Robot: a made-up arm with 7 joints. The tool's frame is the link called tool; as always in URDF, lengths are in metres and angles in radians.
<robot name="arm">
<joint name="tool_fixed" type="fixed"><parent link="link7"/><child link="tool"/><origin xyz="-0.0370 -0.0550 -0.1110" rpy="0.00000 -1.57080 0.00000"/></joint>
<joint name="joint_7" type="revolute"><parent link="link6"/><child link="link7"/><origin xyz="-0.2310 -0.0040 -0.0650" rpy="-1.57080 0.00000 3.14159"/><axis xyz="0 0 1"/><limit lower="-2.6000" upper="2.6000" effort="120" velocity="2.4"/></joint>
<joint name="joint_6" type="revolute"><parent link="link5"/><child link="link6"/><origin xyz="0.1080 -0.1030 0.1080" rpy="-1.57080 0.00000 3.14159"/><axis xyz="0 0 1"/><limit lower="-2.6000" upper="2.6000" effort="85" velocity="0.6"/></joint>
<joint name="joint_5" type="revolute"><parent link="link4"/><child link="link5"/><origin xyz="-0.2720 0.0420 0.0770" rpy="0.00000 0.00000 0.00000"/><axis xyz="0 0 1"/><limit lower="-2.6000" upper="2.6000" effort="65" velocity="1.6"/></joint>
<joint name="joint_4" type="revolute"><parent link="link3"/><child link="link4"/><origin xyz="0.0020 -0.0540 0.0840" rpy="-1.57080 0.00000 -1.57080"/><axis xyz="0 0 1"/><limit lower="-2.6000" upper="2.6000" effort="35" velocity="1"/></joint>
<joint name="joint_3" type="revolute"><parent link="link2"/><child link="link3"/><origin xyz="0.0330 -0.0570 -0.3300" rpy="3.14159 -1.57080 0.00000"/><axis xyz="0 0 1"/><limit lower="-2.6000" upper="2.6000" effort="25" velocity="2.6"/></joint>
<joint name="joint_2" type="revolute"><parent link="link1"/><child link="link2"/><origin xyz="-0.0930 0.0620 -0.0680" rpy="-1.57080 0.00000 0.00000"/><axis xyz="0 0 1"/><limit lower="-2.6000" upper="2.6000" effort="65" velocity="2.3"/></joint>
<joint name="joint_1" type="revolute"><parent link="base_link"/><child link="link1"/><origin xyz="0.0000 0.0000 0.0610" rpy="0.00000 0.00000 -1.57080"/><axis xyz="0 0 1"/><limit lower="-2.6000" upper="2.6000" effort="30" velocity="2.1"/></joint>
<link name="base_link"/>
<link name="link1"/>
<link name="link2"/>
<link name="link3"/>
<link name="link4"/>
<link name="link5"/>
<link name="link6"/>
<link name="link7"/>
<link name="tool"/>
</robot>
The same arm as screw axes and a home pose.
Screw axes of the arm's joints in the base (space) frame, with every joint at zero. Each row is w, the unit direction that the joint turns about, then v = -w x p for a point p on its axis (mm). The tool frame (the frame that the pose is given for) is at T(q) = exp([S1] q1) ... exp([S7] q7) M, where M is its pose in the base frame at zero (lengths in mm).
S1 = (0, 0, 1, 0.0, 0.0, 0.0)
S2 = (1, 0, 0, 0.0, -7.0, -93.0)
S3 = (0, -1, 0, 50.0, 0.0, 268.0)
S4 = (1, 0, 0, 0.0, -4.0, 24.0)
S5 = (1, 0, 0, 0.0, 268.0, -18.0)
S6 = (0, -1, 0, 160.0, 0.0, 81.0)
S7 = (1, 0, 0, 0.0, -71.0, 20.0)
M: xyz -188.0 -75.0 -34.0 (mm) rpy 0.00 0.00 0.00 (deg, as in URDF)
Joint limits (deg, base to tool): -148.97..148.97 -148.97..148.97 -148.97..148.97 -148.97..148.97 -148.97..148.97 -148.97..148.97 -148.97..148.97

